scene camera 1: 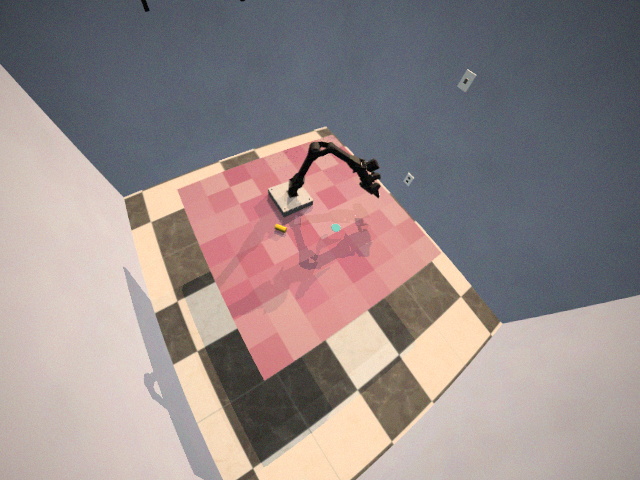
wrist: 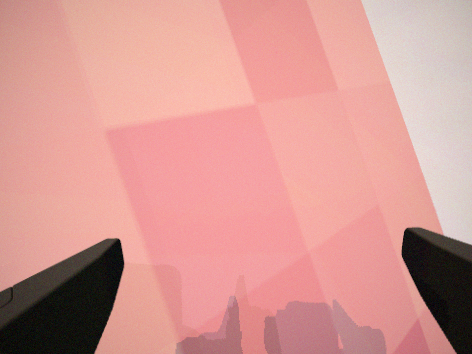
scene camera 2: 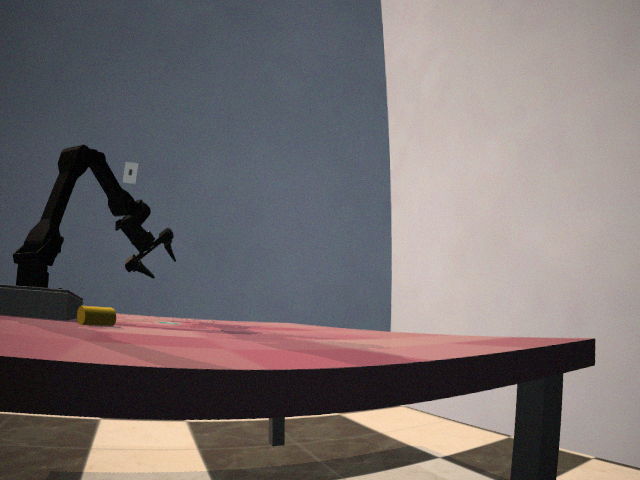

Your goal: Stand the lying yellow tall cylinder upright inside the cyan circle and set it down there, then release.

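Seen in the pictures: gripper, fingertip midpoint: (scene camera 1: 375, 196) (wrist: 262, 246) (scene camera 2: 164, 269); arm's base at its link origin: (scene camera 1: 292, 193) (scene camera 2: 30, 291).
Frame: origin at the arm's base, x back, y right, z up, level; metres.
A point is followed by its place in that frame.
Note:
The yellow cylinder (scene camera 1: 280, 227) {x -0.206, y 0.158, z -0.019 m} (scene camera 2: 96, 315) {x -0.208, y 0.175, z -0.032 m} lies on its side on the pink table top, close to the arm's base. The cyan circle (scene camera 1: 336, 227) {x -0.314, y -0.176, z -0.049 m} (scene camera 2: 168, 322) {x -0.313, y -0.167, z -0.048 m} is a small flat disc on the table, to the right of the cylinder in both scene views and apart from it. My gripper (scene camera 1: 374, 192) {x -0.270, y -0.444, z 0.109 m} (scene camera 2: 164, 269) {x -0.270, y -0.444, z 0.109 m} (wrist: 262, 246) {x -0.270, y -0.444, z 0.109 m} is open and empty, high above the table and well away from the cylinder. In the wrist view its two fingers stand wide apart over the pink surface. The cylinder and the circle do not show in the wrist view.
The arm's base plate (scene camera 1: 290, 205) {x -0.091, y 0.050, z 0.005 m} (scene camera 2: 36, 302) {x -0.066, y 0.117, z -0.020 m} stands right beside the cylinder. The table (scene camera 1: 268, 356) {x -0.842, y 0.464, z -0.050 m} (scene camera 2: 289, 395) {x -0.470, y 0.588, z -0.072 m} (wrist: 200, 190) {x -0.359, y -0.480, z -0.050 m} has a pink patchwork top and a dark edge. Shadows of the arm fall across the table. A blue wall rises behind the table.

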